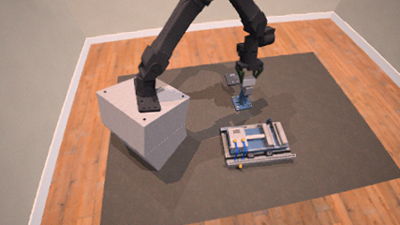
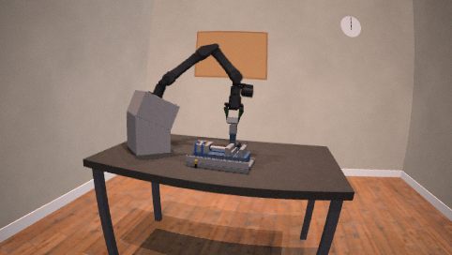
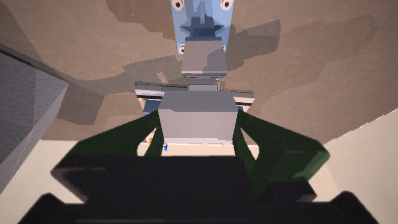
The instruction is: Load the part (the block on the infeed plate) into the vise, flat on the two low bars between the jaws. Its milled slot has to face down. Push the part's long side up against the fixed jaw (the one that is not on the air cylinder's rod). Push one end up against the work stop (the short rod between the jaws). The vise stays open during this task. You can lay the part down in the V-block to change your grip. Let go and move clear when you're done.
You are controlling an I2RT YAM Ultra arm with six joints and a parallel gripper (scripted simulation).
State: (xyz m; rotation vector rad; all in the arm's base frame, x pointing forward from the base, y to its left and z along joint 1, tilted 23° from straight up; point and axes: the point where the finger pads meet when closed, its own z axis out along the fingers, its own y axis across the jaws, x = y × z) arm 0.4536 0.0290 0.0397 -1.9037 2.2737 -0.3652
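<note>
My hand is 1 cm above the part. From my hand the other things lie so: cylinder rod 23 cm to the right, 10 cm below, 5 cm behind; then moving jaw 24 cm to the right, 10 cm below; then work stop 20 cm to the right, 9 cm below, 4 cm ahead.
</note>
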